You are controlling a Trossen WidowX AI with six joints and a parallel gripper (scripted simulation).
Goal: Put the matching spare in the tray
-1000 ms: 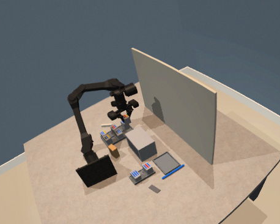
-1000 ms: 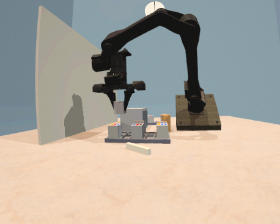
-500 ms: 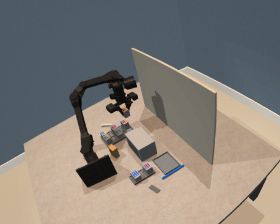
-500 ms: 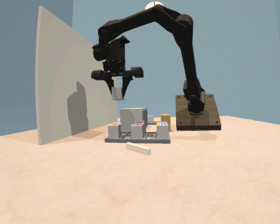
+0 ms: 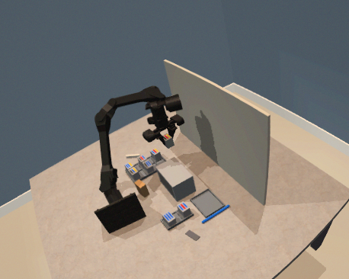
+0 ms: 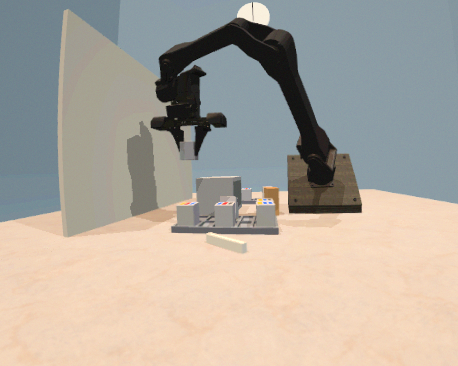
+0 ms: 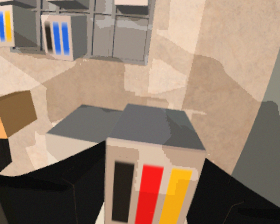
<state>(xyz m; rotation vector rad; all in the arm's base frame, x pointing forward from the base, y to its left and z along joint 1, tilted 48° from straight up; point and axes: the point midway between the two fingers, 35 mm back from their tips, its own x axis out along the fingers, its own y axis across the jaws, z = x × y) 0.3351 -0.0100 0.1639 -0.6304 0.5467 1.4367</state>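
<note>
Now: the grey tray 1 cm behind my gripper tip, 29 cm to the right of it and 15 cm below it. The rest, counted from my gripper tip: beige panel 17 cm ahead, 12 cm to the right, 7 cm above; grey mounted unit 5 cm behind, 11 cm to the right, 11 cm below; grey spare block 2 cm above.
</note>
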